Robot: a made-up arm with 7 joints.
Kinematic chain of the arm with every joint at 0, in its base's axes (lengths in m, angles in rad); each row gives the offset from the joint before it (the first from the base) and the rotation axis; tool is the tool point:
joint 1: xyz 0 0.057 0 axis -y
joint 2: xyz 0 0.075 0 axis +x
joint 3: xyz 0 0 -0.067 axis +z
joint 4: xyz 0 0 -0.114 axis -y
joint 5: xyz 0 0 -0.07 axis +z
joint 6: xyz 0 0 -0.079 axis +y
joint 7: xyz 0 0 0 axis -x
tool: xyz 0 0 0
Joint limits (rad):
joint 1: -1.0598..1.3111
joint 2: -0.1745..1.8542
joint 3: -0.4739..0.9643
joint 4: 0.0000..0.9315
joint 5: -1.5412..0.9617
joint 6: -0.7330..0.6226
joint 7: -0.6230..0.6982
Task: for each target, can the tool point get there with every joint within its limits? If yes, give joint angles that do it. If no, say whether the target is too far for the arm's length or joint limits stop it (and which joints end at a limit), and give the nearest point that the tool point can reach.
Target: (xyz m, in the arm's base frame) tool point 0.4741 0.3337 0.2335
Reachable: no: too far | nearest point 0.2644 0.2547 0.0522 | short by 0.288 m
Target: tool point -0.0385 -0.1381 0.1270
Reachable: no: joint limits stop it (at a limit: joint 1, joint 2, joint 3, joint 4) | nearest point 0.2751 0.0314 0.0370 | short by 0.368 m
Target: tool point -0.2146 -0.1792 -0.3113
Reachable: no: too far | nearest point -0.1650 0.0355 -0.2393 | short by 0.232 m
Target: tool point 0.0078 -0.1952 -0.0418
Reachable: no: joint limits stop it (at a limit: joint 2, joint 3, joint 4) | nearest point 0.0509 0.0314 -0.2728 | short by 0.326 m
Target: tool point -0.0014 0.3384 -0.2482
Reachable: yes | joints -0.1780 0.5651 0.7953 0.4205 -0.9211 0.1132 -0.4690
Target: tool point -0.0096 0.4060 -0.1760
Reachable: yes | joints -0.3160 0.9809 0.2352 0.3202 -1.2859 -0.3266 0.1832
